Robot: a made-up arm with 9 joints.
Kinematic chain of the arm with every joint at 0, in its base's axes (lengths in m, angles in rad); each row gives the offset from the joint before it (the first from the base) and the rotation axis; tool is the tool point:
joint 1: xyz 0 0 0.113 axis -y
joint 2: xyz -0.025 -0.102 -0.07 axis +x
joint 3: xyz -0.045 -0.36 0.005 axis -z
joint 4: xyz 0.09 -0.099 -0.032 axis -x
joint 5: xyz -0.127 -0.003 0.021 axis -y
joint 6: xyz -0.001 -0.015 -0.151 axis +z
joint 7: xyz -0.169 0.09 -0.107 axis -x
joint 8: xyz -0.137 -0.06 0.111 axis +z
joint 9: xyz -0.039 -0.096 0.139 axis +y
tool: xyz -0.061 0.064 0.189
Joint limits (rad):
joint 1: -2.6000..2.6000
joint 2: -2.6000..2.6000
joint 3: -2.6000..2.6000
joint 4: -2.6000..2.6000
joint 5: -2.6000..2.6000
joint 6: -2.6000..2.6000
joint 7: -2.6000..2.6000
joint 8: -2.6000..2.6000
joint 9: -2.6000..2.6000
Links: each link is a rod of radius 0.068 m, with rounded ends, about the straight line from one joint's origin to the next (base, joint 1, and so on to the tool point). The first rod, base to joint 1, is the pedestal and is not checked.
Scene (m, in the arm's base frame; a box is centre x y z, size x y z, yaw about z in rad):
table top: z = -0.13
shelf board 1: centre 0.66 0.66 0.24 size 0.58 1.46 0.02 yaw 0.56
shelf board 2: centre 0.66 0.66 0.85 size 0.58 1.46 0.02 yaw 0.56
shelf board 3: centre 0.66 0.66 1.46 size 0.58 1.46 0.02 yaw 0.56
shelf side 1: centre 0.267 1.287 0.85 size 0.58 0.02 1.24 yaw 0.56
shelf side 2: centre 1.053 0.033 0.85 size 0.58 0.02 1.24 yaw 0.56
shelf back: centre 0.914 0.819 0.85 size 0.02 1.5 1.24 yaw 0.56
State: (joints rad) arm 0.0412 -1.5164 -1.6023 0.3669 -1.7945 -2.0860 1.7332 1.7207 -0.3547
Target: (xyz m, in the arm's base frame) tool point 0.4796 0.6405 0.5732
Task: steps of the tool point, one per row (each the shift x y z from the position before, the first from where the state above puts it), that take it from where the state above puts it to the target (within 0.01 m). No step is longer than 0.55 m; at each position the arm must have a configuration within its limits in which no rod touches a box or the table.
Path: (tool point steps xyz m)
1: 0.2703 0.3993 0.0715
2: 0.0955 0.4650 -0.1719
3: -0.0488 0.1924 0.0441
4: -0.0946 0.2096 -0.0201

